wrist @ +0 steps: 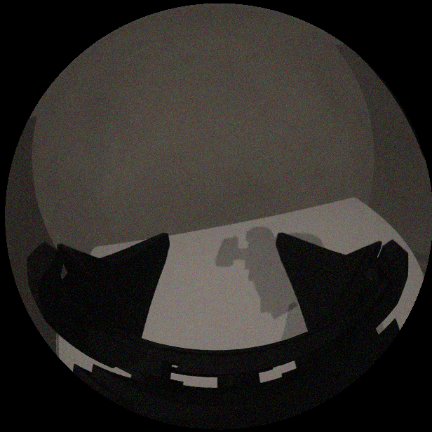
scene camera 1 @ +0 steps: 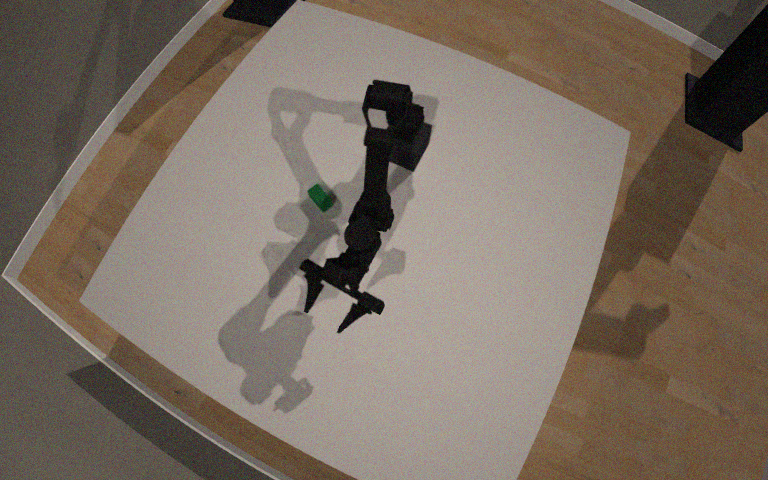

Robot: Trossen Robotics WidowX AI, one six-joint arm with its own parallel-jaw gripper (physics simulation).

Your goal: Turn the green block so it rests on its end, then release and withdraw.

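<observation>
A small green block sits on the white mat in the scene view, left of the arm's middle links and partly in shadow. Whether it lies flat or stands on its end is hard to tell from this angle. My gripper is open, with its two black fingers wide apart and no object between them. It is well below and apart from the block in the scene view, pointing away from it. The block does not show in the wrist view.
The white mat lies on a wooden table with a pale edge. The arm's base stands on the mat above the block in the scene view. A black post is at the upper right. Arm shadows fall over the mat.
</observation>
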